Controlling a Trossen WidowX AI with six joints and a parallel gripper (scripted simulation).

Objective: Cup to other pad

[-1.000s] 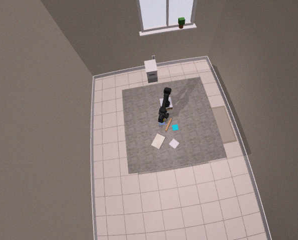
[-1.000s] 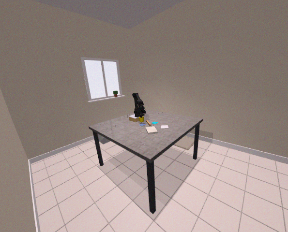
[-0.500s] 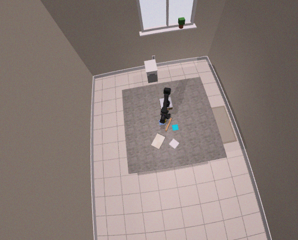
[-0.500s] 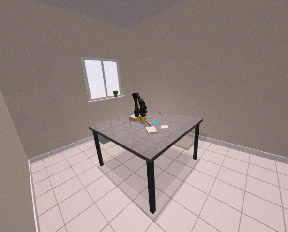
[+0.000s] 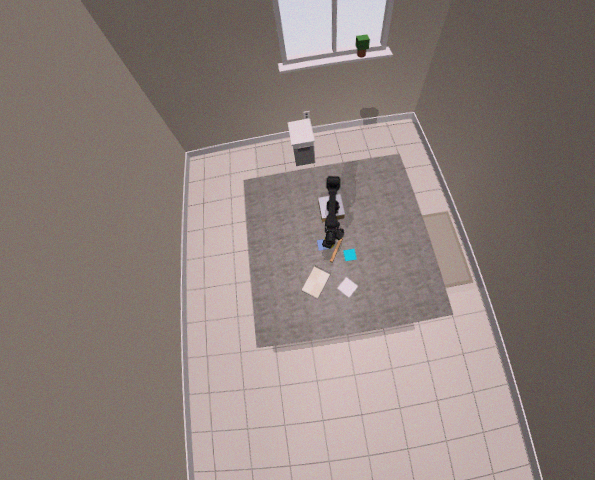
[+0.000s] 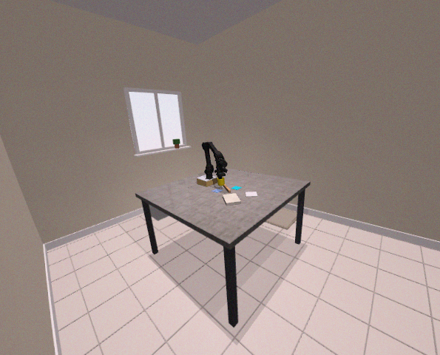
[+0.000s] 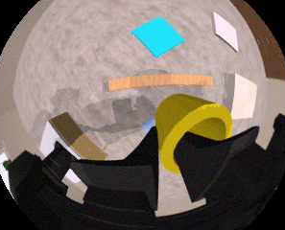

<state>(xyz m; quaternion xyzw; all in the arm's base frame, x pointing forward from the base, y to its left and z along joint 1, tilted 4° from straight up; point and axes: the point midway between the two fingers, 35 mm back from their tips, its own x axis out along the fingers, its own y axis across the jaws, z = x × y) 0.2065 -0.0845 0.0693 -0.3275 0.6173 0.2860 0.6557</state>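
My gripper tip is now 120 mm short of the cyan pad, 100 mm to the right of it and 100 mm above it. Also, from my gripper tip: yellow cup: 20 mm to the right, 20 mm ahead; then blue pad: 100 mm below, 50 mm to the right, 10 mm behind; then wooden bar: 80 mm below, 60 mm ahead, 20 mm to the left.
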